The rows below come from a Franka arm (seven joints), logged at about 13 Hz.
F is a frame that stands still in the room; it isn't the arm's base.
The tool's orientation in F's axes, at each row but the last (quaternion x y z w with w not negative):
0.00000, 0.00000, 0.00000, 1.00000
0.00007, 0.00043, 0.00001, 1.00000
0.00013, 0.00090, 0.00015, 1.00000
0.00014, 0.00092, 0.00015, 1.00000
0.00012, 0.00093, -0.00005, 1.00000
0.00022, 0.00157, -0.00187, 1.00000
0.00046, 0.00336, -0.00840, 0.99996
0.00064, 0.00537, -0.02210, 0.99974
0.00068, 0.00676, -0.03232, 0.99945
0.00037, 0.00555, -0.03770, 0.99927
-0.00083, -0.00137, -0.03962, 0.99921
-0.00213, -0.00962, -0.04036, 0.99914
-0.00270, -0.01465, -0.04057, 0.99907
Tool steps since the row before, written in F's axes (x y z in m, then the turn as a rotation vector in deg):
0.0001, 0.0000, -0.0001, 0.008, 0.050, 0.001
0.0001, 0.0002, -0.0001, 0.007, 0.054, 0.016
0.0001, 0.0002, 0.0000, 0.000, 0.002, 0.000
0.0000, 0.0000, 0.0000, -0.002, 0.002, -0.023
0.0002, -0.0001, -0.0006, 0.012, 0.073, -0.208
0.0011, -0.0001, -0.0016, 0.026, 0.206, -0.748
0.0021, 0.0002, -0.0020, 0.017, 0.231, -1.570
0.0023, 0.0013, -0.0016, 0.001, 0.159, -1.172
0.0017, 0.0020, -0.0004, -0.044, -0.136, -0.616
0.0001, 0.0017, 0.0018, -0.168, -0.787, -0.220
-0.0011, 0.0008, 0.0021, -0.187, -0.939, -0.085
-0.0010, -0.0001, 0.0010, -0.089, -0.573, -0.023
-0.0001, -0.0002, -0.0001, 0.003, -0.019, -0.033
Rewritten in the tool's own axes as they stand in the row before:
0.0001, 0.0000, -0.0001, 0.008, 0.050, 0.001
0.0001, 0.0002, -0.0001, 0.007, 0.054, 0.016
0.0001, 0.0002, 0.0000, 0.000, 0.002, 0.000
0.0000, 0.0000, 0.0000, -0.002, 0.002, -0.023
0.0002, -0.0001, -0.0006, 0.012, 0.073, -0.208
0.0011, -0.0001, -0.0016, 0.028, 0.206, -0.748
0.0021, 0.0002, -0.0020, 0.024, 0.230, -1.570
0.0023, 0.0014, -0.0016, 0.007, 0.158, -1.172
0.0016, 0.0021, -0.0004, -0.027, -0.139, -0.616
0.0000, 0.0017, 0.0018, -0.106, -0.797, -0.221
-0.0012, 0.0007, 0.0021, -0.112, -0.951, -0.086
-0.0010, -0.0002, 0.0010, -0.043, -0.578, -0.024
-0.0001, -0.0002, -0.0001, 0.004, -0.019, -0.033

